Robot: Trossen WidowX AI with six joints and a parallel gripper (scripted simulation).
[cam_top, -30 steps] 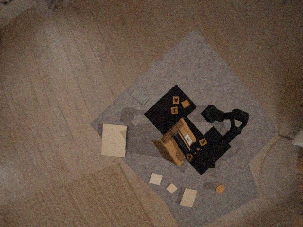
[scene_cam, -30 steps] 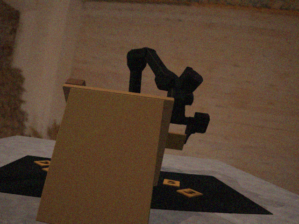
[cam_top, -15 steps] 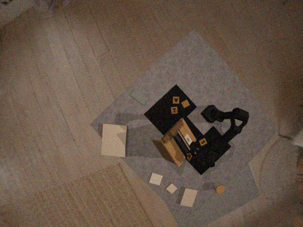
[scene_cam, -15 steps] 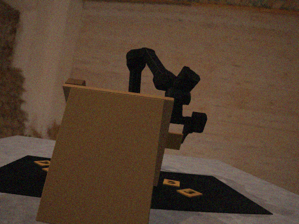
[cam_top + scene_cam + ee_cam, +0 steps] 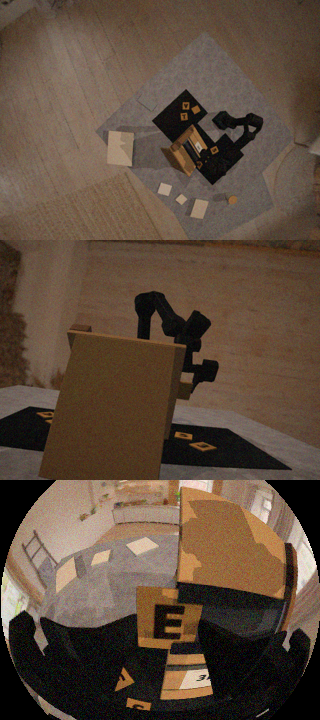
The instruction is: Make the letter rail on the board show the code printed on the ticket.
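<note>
The white ticket is 90 mm behind my gripper tip, 50 mm to the right of it and 80 mm below it. The rest, counted from my gripper tip: black mat (190 mm behind, 60 mm to the right, 160 mm below); grey slab (110 mm behind, 590 mm to the right, 160 mm below); tan letter tile e (right at my gripper tip).
</note>
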